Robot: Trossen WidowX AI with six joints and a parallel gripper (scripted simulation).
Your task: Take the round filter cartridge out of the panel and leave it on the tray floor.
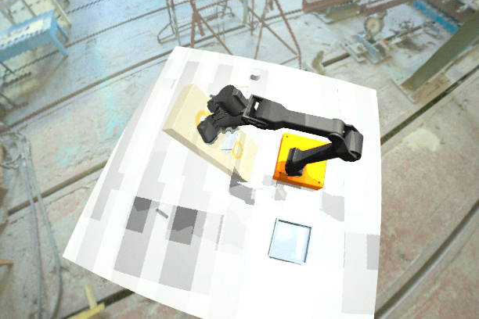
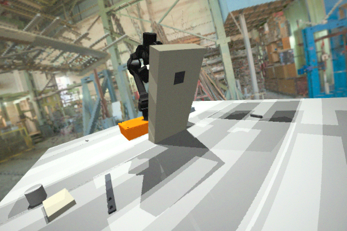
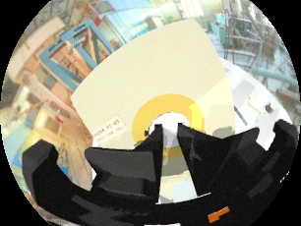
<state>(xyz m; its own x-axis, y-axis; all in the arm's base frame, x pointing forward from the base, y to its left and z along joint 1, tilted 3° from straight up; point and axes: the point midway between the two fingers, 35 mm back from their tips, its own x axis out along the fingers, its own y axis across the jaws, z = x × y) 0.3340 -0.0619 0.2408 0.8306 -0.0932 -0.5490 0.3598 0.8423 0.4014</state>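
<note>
The round filter cartridge is 1 cm ahead of my gripper tip and 1 cm below it. Round my gripper tip: cream block: 8 cm behind, 43 cm to the right, 27 cm below; grey bar: 16 cm ahead, 31 cm to the left, 27 cm below; small cylinder: 17 cm behind, 49 cm to the right, 25 cm below.
</note>
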